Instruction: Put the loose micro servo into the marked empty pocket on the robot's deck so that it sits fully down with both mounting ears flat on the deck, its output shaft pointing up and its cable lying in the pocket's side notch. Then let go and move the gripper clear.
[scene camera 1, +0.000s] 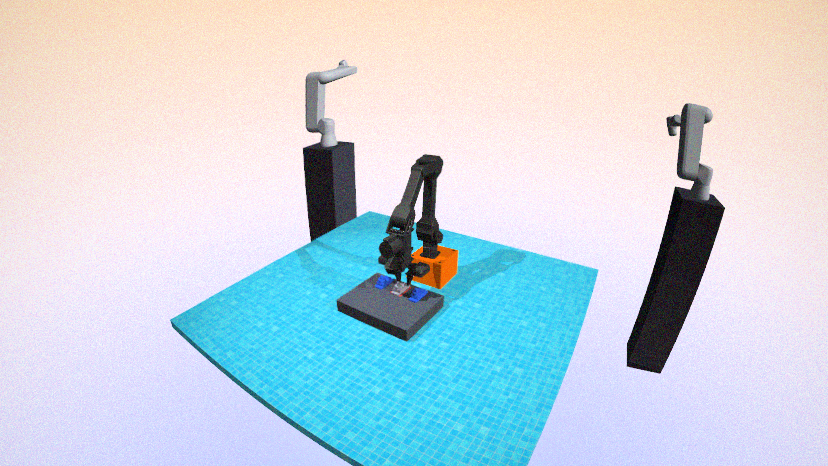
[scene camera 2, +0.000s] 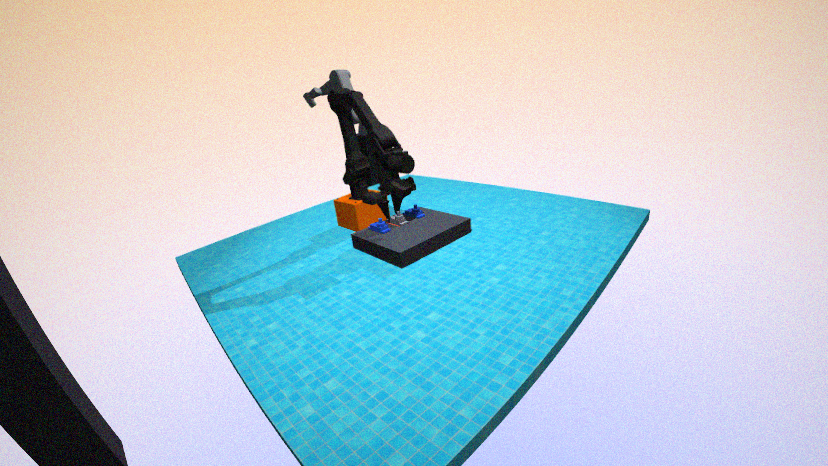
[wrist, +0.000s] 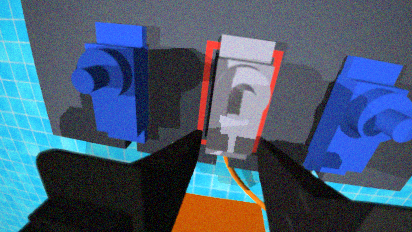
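Note:
Grey micro servo (wrist: 244, 72), visible. Gripper (scene camera 2: 392, 216), (scene camera 1: 403, 283), (wrist: 230, 141), visible too.

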